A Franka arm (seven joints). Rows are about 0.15 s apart.
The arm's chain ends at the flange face. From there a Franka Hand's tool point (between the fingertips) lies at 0.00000 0.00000 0.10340 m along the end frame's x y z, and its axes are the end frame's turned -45 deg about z.
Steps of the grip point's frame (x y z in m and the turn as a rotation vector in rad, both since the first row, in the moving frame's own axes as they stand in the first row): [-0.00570 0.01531 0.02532 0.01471 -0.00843 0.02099]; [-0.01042 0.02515 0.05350 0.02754 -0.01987 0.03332]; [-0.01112 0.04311 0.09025 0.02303 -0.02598 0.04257]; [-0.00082 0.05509 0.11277 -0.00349 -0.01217 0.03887]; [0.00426 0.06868 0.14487 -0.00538 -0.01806 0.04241]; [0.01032 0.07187 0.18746 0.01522 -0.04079 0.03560]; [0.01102 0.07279 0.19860 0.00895 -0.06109 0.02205]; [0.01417 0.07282 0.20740 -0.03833 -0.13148 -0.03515]
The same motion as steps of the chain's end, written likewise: [0.00848 0.01533 0.02533 0.00444 -0.01636 0.02099]; [0.01387 0.02577 0.05356 0.00542 -0.03352 0.03332]; [0.02621 0.03821 0.09031 -0.00209 -0.03466 0.04257]; [0.03903 0.03840 0.11278 -0.01107 -0.00614 0.03887]; [0.05254 0.04386 0.14489 -0.01657 -0.00897 0.04241]; [0.06224 0.04173 0.18756 -0.01808 -0.03961 0.03560]; [0.06442 0.03992 0.19880 -0.03687 -0.04953 0.02205]; [0.06808 0.02898 0.20837 -0.12007 -0.06587 -0.03515]
